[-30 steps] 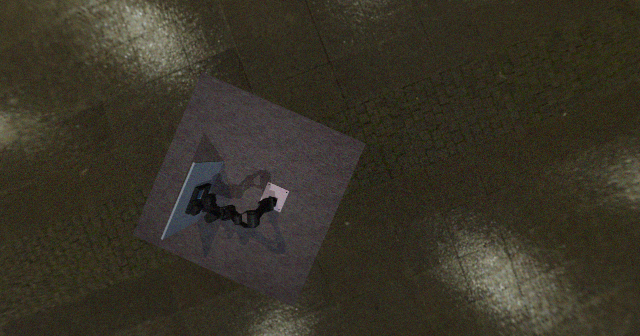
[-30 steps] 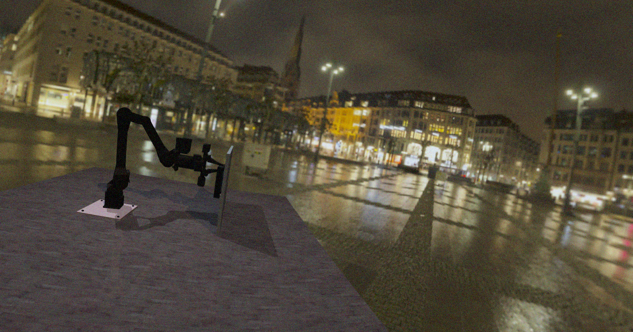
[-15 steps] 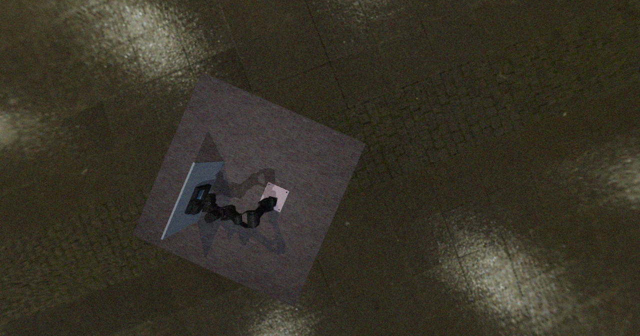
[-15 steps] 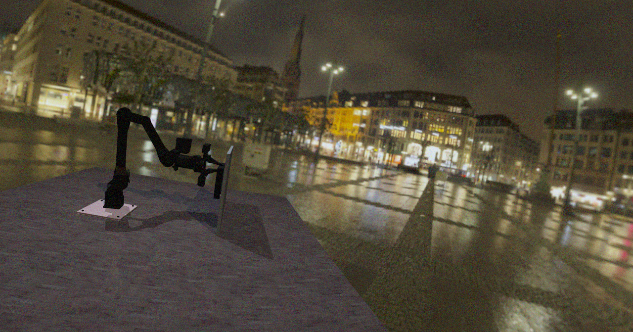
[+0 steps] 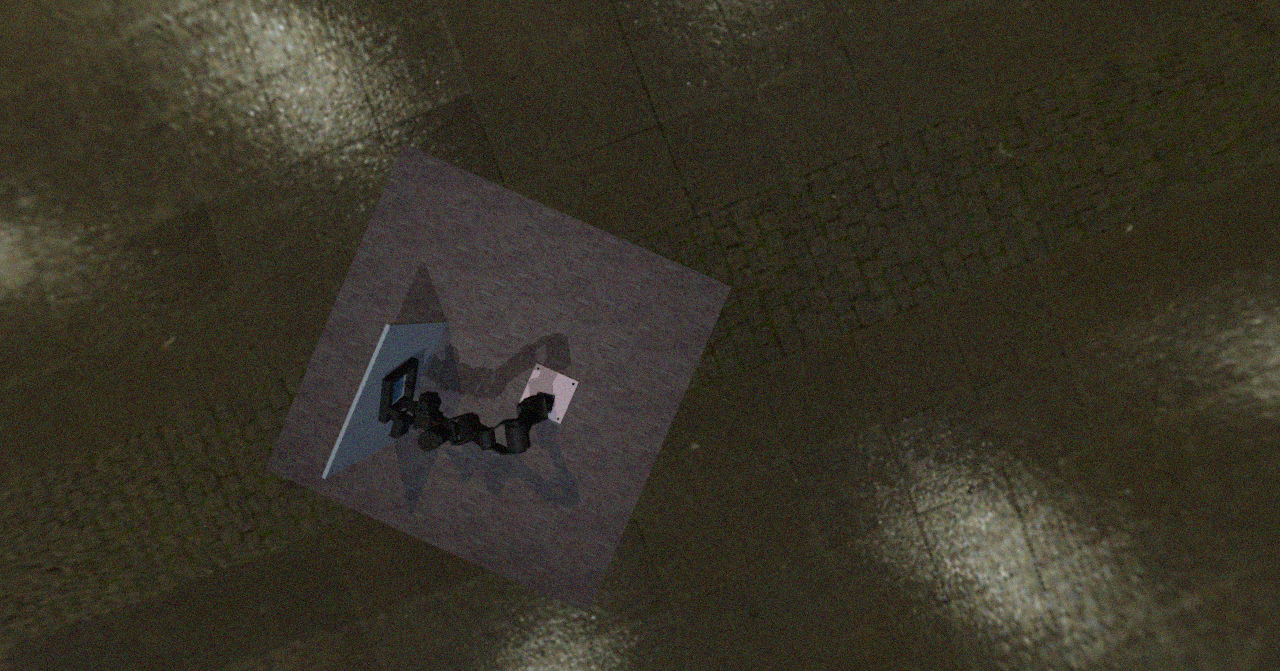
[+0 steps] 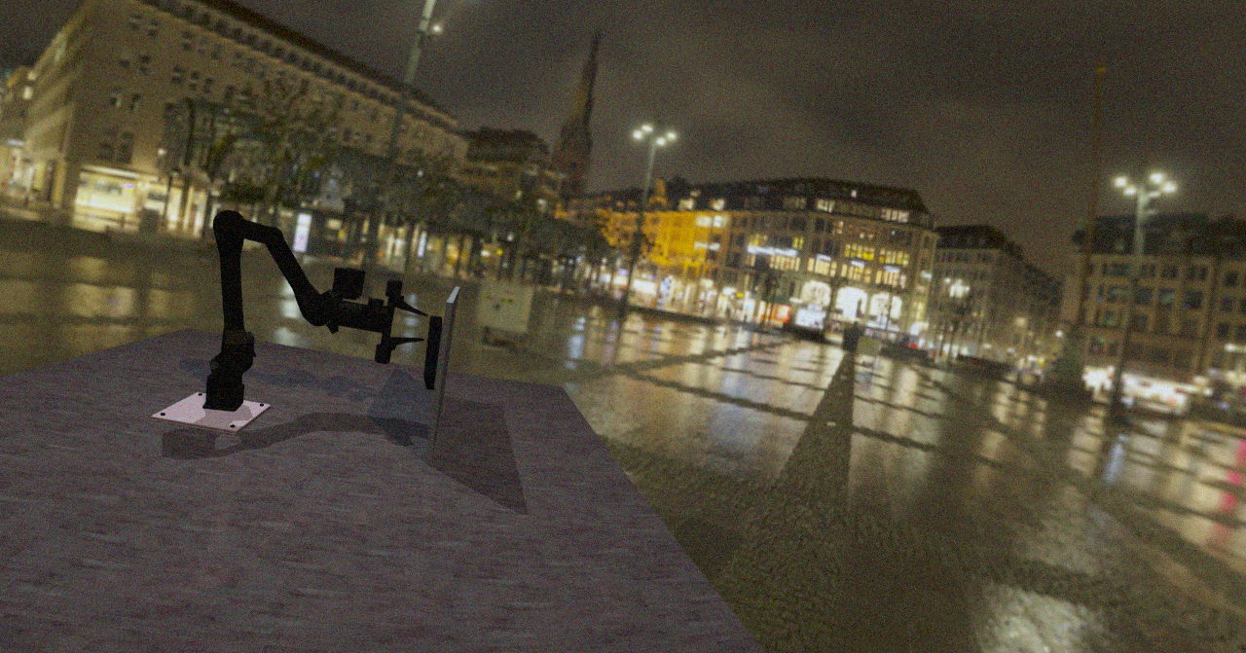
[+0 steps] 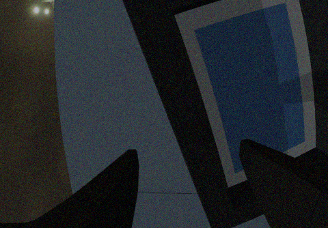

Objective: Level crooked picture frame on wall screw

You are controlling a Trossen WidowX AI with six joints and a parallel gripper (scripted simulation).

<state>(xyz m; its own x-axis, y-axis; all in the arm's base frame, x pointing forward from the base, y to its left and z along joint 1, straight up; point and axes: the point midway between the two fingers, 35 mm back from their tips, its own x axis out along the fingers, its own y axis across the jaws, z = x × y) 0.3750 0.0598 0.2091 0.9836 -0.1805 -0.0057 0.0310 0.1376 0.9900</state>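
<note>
Right now the picture frame is 30 mm ahead of my gripper tip, 30 mm to the right of it and 50 mm below it. Also, from my gripper tip: wall panel (40 mm ahead, 20 mm to the right, 60 mm below).
</note>
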